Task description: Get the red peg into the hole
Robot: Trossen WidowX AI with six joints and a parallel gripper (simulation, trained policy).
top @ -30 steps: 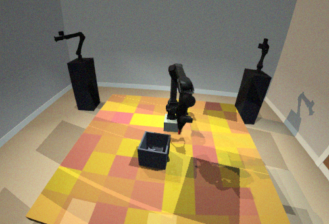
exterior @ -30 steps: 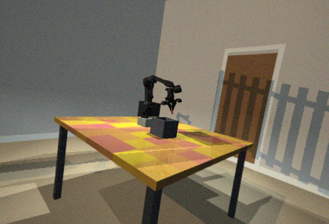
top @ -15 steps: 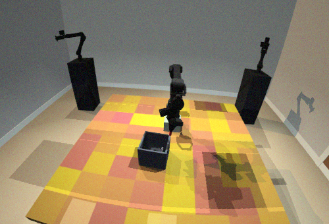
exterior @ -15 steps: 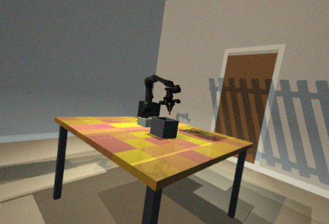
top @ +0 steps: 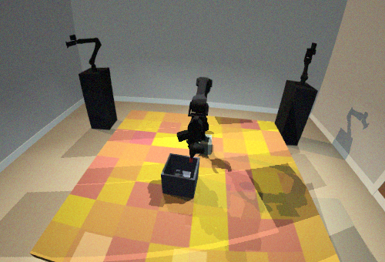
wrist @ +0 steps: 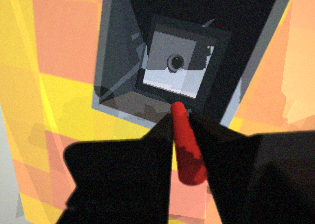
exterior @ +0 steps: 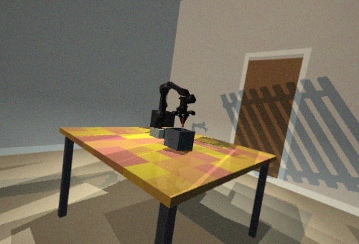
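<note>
Right now my gripper tip is 130 mm above the grey plate, 40 mm to the left of it and 20 mm short of it. From my gripper tip the other things lie so: red peg 10 mm above.
</note>
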